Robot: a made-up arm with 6 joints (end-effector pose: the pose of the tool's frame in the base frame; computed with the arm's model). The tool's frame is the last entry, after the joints.
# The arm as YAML. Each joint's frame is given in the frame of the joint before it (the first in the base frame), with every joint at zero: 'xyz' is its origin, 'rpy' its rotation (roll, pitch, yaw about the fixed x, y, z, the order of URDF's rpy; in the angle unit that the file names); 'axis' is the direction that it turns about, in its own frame. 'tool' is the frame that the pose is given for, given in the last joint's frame.
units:
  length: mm
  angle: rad
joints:
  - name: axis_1
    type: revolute
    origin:
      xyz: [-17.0, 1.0, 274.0]
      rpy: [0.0, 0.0, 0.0]
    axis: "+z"
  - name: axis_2
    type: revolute
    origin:
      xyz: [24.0, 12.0, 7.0]
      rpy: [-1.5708, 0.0, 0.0]
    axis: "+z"
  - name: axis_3
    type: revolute
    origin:
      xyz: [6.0, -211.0, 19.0]
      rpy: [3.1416, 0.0, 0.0]
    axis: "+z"
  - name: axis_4
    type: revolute
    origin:
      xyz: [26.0, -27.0, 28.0]
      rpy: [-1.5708, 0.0, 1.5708]
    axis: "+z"
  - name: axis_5
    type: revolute
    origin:
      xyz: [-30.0, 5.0, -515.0]
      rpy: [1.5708, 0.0, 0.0]
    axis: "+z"
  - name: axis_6
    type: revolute
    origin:
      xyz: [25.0, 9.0, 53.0]
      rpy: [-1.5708, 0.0, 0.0]
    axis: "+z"
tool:
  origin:
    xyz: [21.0, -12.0, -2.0]
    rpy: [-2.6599, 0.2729, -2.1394]
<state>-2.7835 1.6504 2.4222 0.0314 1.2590 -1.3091</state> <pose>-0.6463 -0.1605 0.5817 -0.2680 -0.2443 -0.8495 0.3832</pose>
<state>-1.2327 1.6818 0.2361 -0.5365 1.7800 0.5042</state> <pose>0.0367 -0.1956 -0.2503 0.0014 0.3663 -0.9294 0.0458</pose>
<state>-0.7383 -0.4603 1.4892 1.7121 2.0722 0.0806</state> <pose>-0.2605 0.1592 0.9259 0.5824 0.7429 0.2461 0.2200</pose>
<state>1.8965 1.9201 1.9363 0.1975 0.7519 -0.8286</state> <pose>-0.1864 0.7203 0.1862 -0.1254 0.2040 0.6857 0.6874</pose>
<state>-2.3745 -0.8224 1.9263 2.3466 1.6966 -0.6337</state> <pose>0.4415 0.4116 0.5752 0.6678 -0.0683 0.1852 0.7177</pose>
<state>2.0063 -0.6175 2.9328 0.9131 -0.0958 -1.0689</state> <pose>0.2662 -0.5011 0.2184 0.9334 -0.1006 0.2580 0.2281</pose>
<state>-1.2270 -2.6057 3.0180 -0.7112 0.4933 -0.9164</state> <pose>0.0320 -0.2725 -0.2804 0.7437 0.2376 -0.4713 0.4103</pose>
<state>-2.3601 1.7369 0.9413 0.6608 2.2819 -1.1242</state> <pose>-0.4917 -0.3504 -0.1527 0.0155 -0.0298 -0.7558 0.6539</pose>
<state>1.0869 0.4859 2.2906 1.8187 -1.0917 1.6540</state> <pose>-0.0208 -0.0017 1.0183 -0.4813 0.1945 -0.8452 0.1275</pose>
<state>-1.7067 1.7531 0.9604 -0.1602 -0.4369 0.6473</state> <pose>-0.1431 -0.5955 -0.1707 0.1056 0.8953 -0.4097 0.1392</pose>
